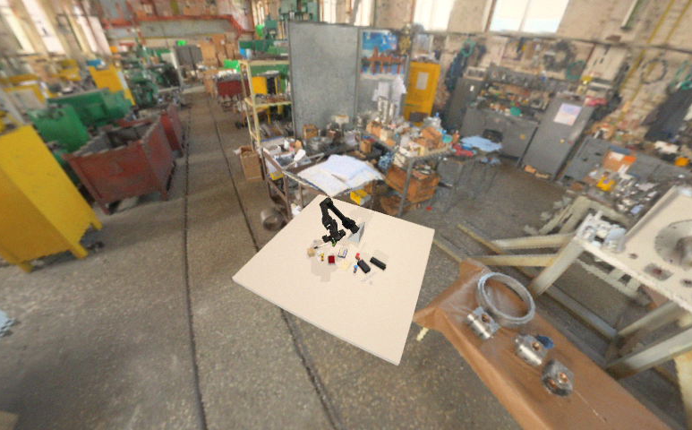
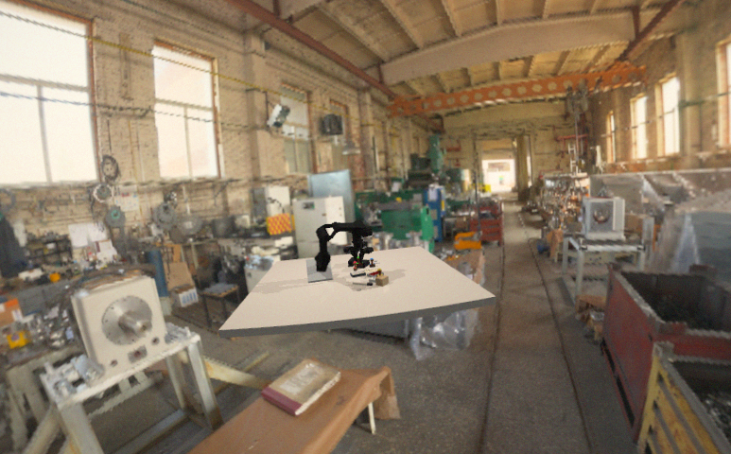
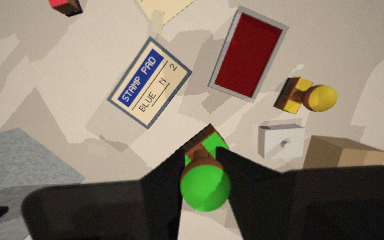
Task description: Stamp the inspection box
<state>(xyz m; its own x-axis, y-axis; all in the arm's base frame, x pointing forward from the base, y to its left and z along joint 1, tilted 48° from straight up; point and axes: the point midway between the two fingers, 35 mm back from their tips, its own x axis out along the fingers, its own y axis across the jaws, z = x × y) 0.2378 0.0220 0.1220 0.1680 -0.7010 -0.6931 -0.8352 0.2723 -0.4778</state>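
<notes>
Now: the blue stamp-pad tin 20 mm behind my gripper tip, 70 mm to the left of it and 90 mm below it. Round my gripper tip: green-knobbed stamp right at my gripper tip; then grey block 80 mm ahead, 90 mm to the right, 80 mm below; then red ink pad 90 mm ahead, 30 mm to the left, 100 mm below.
</notes>
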